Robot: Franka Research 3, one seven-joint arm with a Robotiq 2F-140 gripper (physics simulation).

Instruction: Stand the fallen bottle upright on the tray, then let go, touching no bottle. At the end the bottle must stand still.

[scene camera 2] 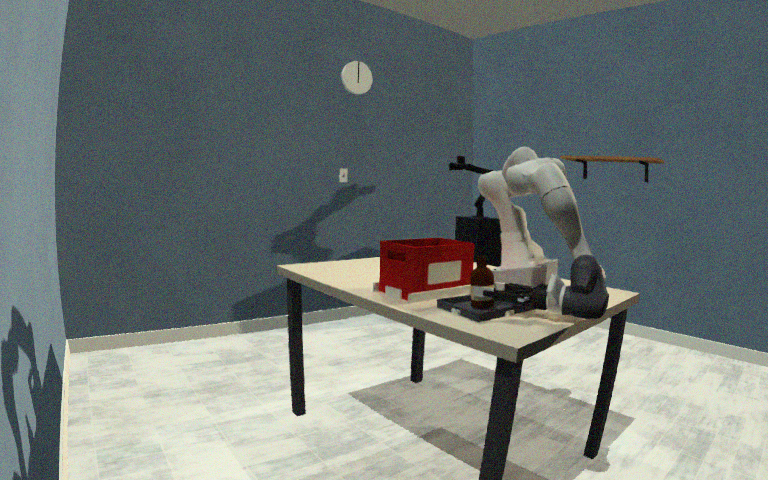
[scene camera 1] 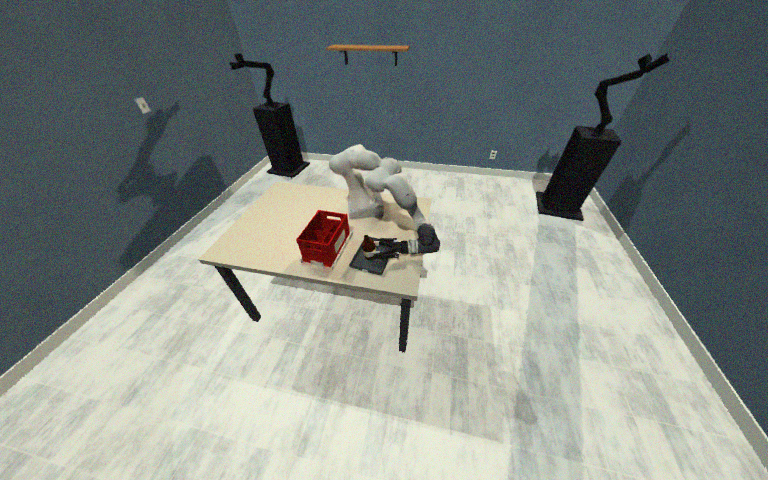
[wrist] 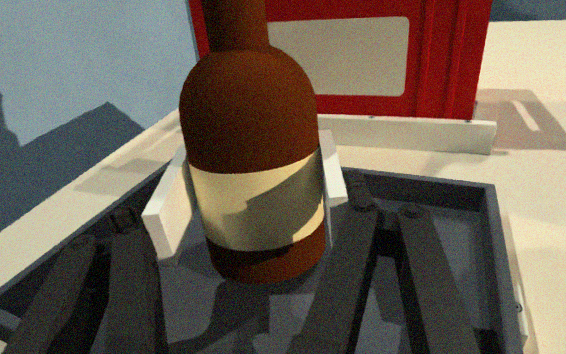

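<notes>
A brown bottle with a cream label [scene camera 1: 368,243] [scene camera 2: 481,277] [wrist: 250,110] stands upright inside the dark tray [scene camera 1: 362,264] [scene camera 2: 467,313] [wrist: 498,250]. My gripper [scene camera 1: 372,249] [scene camera 2: 485,294] [wrist: 257,159] reaches in low and level from the robot's side. It is shut on the bottle, with one white pad on each side at label height. In the wrist view the bottle's base is at the tray floor; whether its full weight rests there cannot be told. The far side of the bottle is hidden.
A red crate [scene camera 1: 322,242] [scene camera 2: 399,274] [wrist: 450,60] stands beside the tray, behind the bottle in the wrist view. A low white rail [scene camera 2: 436,292] [wrist: 410,135] runs between crate and tray. The table edge lies close to the tray. The robot's base stands farther back.
</notes>
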